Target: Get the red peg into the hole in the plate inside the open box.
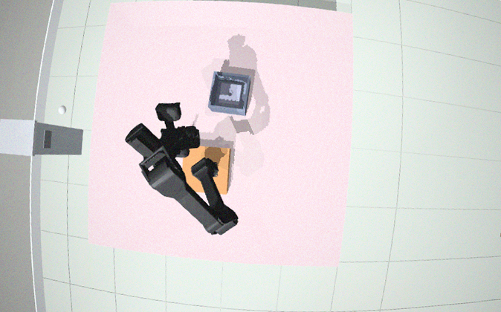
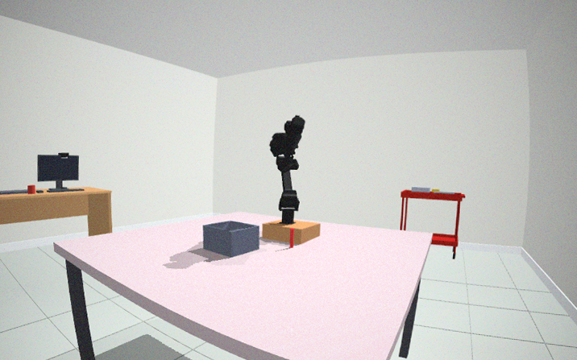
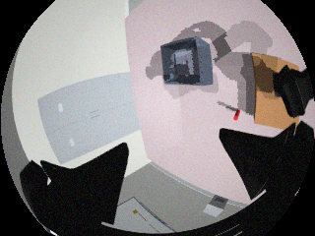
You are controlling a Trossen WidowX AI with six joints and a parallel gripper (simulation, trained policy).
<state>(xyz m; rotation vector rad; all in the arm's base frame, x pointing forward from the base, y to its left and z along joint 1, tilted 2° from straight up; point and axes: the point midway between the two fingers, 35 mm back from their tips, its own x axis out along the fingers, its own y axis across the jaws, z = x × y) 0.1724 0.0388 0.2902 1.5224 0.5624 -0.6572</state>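
The red peg is 10 mm behind my gripper tip, 60 mm to the left of it and 300 mm below it. The rest, counted from my gripper tip: pale plate (140 mm ahead, 130 mm to the right, 290 mm below); blue-grey box (140 mm ahead, 130 mm to the right, 310 mm below).
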